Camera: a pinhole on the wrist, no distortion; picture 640 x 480 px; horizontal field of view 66.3 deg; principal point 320.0 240.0 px. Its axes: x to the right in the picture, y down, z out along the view. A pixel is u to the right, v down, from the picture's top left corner.
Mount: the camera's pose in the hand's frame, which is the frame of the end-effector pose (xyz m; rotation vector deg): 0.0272 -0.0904 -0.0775 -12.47 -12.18 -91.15
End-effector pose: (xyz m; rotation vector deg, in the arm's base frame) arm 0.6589 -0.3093 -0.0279 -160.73 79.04 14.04
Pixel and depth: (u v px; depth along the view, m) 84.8 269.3 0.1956
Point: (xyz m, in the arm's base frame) 0.6319 -0.3690 -0.1152
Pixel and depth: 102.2 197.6 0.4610
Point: 0.4314 -0.4262 -0.3201
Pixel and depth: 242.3 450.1 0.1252
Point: 0.7341 -0.3473 -0.0794
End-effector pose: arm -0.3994 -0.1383 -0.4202 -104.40 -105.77 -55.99
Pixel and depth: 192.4 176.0 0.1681
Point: -0.3874 -0.0824 -0.4656
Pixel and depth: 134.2 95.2 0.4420
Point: -0.1385 -0.0119 -0.6534
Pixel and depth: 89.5 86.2 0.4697
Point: -0.0767 -0.0187 -0.6594
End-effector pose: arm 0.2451 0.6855 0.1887 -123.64 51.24 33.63
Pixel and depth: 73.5 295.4 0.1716
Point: 0.2412 0.6940 0.0988
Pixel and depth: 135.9 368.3 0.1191
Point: 0.2936 0.6874 0.1416
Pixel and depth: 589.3 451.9 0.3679
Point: 0.4631 0.9562 -0.0540
